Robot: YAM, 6 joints.
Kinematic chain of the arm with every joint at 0, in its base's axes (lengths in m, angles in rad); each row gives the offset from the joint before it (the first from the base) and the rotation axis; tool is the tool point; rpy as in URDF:
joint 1: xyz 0 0 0.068 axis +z
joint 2: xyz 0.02 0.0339 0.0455 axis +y
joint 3: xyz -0.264 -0.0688 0 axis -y
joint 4: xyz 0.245 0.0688 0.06 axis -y
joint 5: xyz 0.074 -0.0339 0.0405 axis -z
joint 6: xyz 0.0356 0 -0.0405 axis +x
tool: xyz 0 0 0 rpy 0 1.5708 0
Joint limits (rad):
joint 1: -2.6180..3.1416
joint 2: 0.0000..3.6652
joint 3: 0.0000..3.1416
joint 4: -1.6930..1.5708
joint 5: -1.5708..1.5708
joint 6: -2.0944..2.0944
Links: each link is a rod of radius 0.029 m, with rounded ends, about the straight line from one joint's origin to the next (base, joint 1, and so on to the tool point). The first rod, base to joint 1, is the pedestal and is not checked.
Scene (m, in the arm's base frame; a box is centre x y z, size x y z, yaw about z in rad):
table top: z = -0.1
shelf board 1: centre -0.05 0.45 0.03 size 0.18 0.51 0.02 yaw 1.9
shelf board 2: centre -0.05 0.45 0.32 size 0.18 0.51 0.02 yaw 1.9
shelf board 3: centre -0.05 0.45 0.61 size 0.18 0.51 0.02 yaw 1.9
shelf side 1: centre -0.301 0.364 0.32 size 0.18 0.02 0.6 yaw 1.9
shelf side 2: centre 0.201 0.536 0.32 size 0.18 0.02 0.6 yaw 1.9
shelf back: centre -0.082 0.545 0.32 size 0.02 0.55 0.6 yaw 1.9
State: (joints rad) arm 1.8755 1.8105 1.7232 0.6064 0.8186 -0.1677
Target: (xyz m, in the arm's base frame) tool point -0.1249 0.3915 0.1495
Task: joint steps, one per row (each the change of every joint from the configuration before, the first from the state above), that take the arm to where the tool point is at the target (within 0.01 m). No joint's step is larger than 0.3 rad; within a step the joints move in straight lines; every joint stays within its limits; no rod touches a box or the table.
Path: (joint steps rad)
1: -0.0017 -0.2062 -0.1882 -0.0203 0.0414 0.0000
2: -0.0016 -0.2062 -0.1881 -0.0203 0.0415 0.0000
3: -0.0017 -0.2062 -0.1882 -0.0202 0.0414 0.0000
4: 0.0384 0.0816 -0.2301 -0.0807 0.0132 0.0000
5: 0.0384 0.0815 -0.2300 -0.0806 0.0132 0.0000
6: 0.0384 0.0815 -0.2301 -0.0806 0.0132 0.0000
7: -0.0135 0.1860 0.2000 0.0474 -0.0420 0.0000
8: -0.0135 0.1860 0.2000 0.0475 -0.0419 0.0000
9: -0.0136 0.1859 0.2000 0.0474 -0.0419 0.0000

